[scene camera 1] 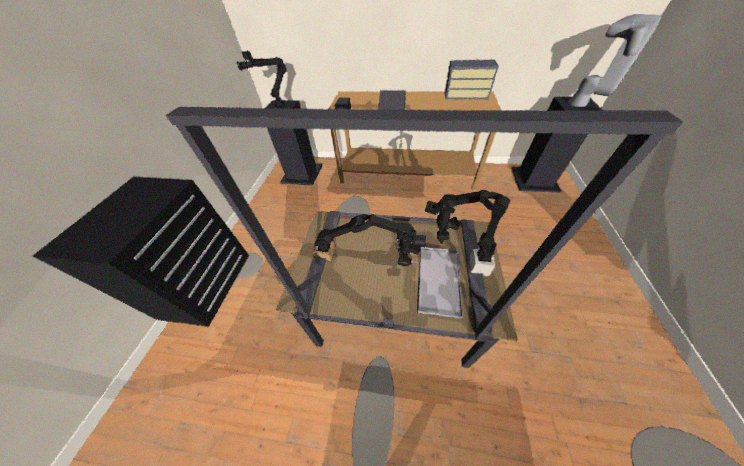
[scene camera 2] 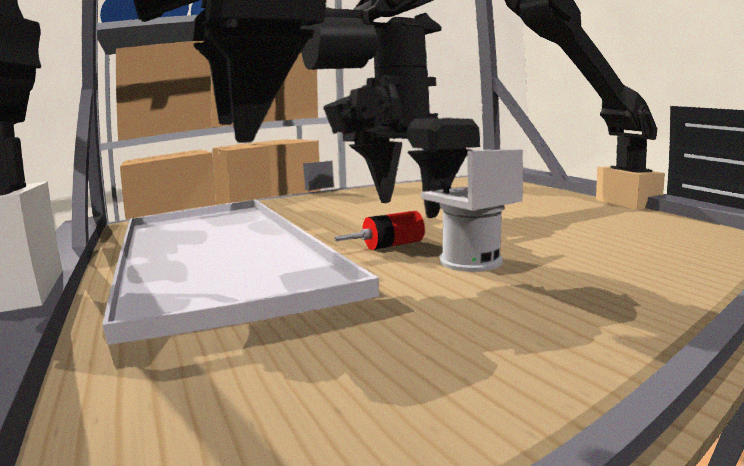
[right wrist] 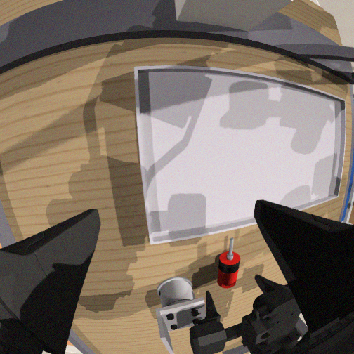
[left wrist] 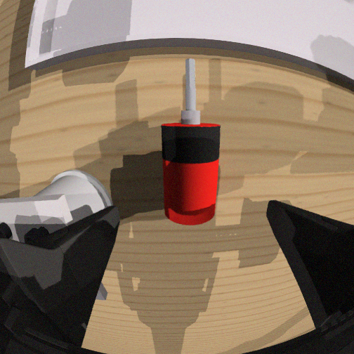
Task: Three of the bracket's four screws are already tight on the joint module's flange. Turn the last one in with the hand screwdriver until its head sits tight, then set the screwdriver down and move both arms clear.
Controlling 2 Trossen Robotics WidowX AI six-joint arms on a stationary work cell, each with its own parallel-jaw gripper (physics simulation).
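Places are measured from the left arm's base along level axes (x right, y ahead, z up), in metres.
Pixels of known places: left gripper, fingertip midpoint: [scene camera 2: 407, 209]; right gripper, fingertip midpoint: [scene camera 2: 233, 132]; left arm's base, origin of the base link: [scene camera 1: 324, 247] [scene camera 2: 631, 169]; right arm's base, origin of the base link: [scene camera 1: 484, 256].
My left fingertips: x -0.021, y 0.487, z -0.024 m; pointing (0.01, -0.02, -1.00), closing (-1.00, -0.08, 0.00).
Note:
For each thing: its top centre in the pictures, then the offset to it from my left fingertips.
- black screwdriver, middle of its top: [scene camera 2: 377, 216] dx -0.004, dy +0.037, dz -0.002 m
- white joint module, middle of its top: [scene camera 2: 472, 195] dx -0.091, dy -0.022, dz +0.027 m
- shallow white tray, middle of its top: [scene camera 2: 206, 237] [scene camera 1: 439, 278] dx +0.075, dy +0.215, dz -0.020 m
The red and black screwdriver [scene camera 2: 403, 227] [left wrist: 191, 185] [right wrist: 228, 279] lies on its side on the table, its shaft toward the tray. Beside it the white joint module [scene camera 2: 472, 240] [left wrist: 75, 186] [right wrist: 175, 290] stands upright with the grey bracket [scene camera 2: 495, 178] [right wrist: 183, 319] on top. Several dark screw heads show on the bracket in the right wrist view; how tight each sits is too small to tell. My left gripper [scene camera 1: 411, 252] [scene camera 2: 409, 207] [left wrist: 195, 211] is open and empty above the screwdriver's handle end, one finger near the bracket. My right gripper [scene camera 2: 235, 130] [right wrist: 178, 213] is open and empty, high above the tray side.
A shallow white tray [scene camera 1: 439, 315] [scene camera 2: 247, 314] [left wrist: 175, 43] [right wrist: 195, 236] lies beside the screwdriver. The dark cell frame [scene camera 1: 422, 120] surrounds the table. The two arms are close together over the work area, and the left gripper also shows low in the right wrist view.

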